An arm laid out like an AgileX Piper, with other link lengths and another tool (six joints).
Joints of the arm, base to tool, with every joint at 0 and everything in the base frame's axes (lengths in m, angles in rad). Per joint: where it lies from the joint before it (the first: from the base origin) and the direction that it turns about. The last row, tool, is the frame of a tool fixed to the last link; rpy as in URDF.
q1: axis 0 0 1 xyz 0 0 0.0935
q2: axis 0 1 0 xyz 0 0 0
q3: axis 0 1 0 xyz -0.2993 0 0.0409
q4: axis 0.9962 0 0.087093 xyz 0.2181 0 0.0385
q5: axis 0 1 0 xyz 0 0 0
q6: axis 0.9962 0 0.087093 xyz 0.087 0 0.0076
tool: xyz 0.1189 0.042 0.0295 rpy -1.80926 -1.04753 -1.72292
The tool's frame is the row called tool.
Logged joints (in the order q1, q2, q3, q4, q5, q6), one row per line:
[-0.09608, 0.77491, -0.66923, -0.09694, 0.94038, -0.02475]
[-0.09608, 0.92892, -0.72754, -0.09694, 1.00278, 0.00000]
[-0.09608, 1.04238, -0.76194, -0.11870, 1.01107, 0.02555]
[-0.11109, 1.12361, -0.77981, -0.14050, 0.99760, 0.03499]
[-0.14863, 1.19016, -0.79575, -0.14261, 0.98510, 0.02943]
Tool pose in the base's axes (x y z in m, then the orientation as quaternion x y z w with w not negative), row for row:
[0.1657, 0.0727, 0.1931, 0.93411, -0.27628, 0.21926, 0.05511]
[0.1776, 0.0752, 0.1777, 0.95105, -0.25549, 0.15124, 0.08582]
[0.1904, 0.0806, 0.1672, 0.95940, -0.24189, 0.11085, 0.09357]
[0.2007, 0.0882, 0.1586, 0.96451, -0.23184, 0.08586, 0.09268]
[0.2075, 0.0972, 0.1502, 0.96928, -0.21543, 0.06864, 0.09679]
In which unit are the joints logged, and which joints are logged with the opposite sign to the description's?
The joints are logged in radians. Opposite sign: q1, q4, q6.
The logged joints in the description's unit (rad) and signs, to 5 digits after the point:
[0.09608, 0.77491, -0.66923, 0.09694, 0.94038, 0.02475]
[0.09608, 0.92892, -0.72754, 0.09694, 1.00278, 0.00000]
[0.09608, 1.04238, -0.76194, 0.11870, 1.01107, -0.02555]
[0.11109, 1.12361, -0.77981, 0.14050, 0.99760, -0.03499]
[0.14863, 1.19016, -0.79575, 0.14261, 0.98510, -0.02943]

